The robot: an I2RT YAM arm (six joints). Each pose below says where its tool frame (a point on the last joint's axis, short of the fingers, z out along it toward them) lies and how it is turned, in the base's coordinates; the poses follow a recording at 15 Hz.
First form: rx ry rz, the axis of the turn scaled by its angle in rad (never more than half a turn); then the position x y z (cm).
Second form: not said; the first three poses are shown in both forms.
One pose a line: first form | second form
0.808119 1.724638 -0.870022 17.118 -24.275 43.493 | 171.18 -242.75 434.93 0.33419 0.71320 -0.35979 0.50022
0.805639 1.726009 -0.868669 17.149 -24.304 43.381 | 171.49 -243.04 433.81 0.33319 0.71382 -0.35925 0.50039
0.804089 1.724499 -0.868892 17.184 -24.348 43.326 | 171.84 -243.48 433.26 0.33265 0.71343 -0.35946 0.50114
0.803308 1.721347 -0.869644 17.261 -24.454 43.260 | 172.61 -244.54 432.60 0.33249 0.71247 -0.35995 0.50226
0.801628 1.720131 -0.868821 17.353 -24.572 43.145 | 173.53 -245.72 431.45 0.33192 0.71224 -0.35974 0.50312
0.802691 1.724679 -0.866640 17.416 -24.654 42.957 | 174.16 -246.54 429.57 0.33216 0.71368 -0.35862 0.50172
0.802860 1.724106 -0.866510 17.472 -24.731 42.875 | 174.72 -247.31 428.75 0.33226 0.71351 -0.35860 0.50192
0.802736 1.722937 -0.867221 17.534 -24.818 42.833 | 175.34 -248.18 428.33 0.33225 0.71312 -0.35894 0.50223
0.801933 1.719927 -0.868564 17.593 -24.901 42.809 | 175.93 -249.01 428.09 0.33206 0.71217 -0.35965 0.50319
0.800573 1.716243 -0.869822 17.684 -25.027 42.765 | 176.84 -250.27 427.65 0.33168 0.71105 -0.36037 0.50450
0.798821 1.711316 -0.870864 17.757 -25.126 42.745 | 177.57 -251.26 427.45 0.33122 0.70958 -0.36110 0.50635
